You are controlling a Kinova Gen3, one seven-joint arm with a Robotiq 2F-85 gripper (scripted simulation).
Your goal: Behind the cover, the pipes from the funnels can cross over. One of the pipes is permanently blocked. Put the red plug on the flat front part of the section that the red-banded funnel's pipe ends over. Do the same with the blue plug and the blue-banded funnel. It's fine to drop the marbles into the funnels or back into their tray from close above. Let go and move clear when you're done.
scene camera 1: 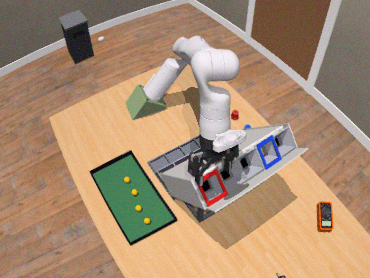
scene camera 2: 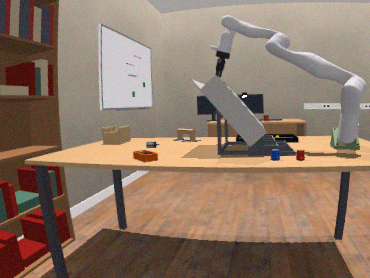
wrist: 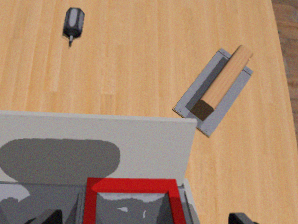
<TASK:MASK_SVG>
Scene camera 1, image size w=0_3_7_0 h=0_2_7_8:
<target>my gripper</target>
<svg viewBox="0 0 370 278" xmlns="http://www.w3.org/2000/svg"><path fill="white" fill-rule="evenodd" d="M238 145L231 147L229 154L227 153L228 149L223 152L215 152L213 150L214 140L205 139L199 133L201 149L199 153L194 154L191 152L189 154L188 172L195 177L195 182L199 186L203 186L203 173L205 170L223 157L225 157L224 170L227 173L231 172L232 161L235 157L239 156Z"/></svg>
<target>green marble tray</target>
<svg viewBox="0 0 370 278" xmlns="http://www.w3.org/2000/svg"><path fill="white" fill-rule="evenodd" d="M130 150L89 172L92 178L94 178L93 180L95 180L94 182L96 182L95 184L111 214L131 246L176 222L177 217Z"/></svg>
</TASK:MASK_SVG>
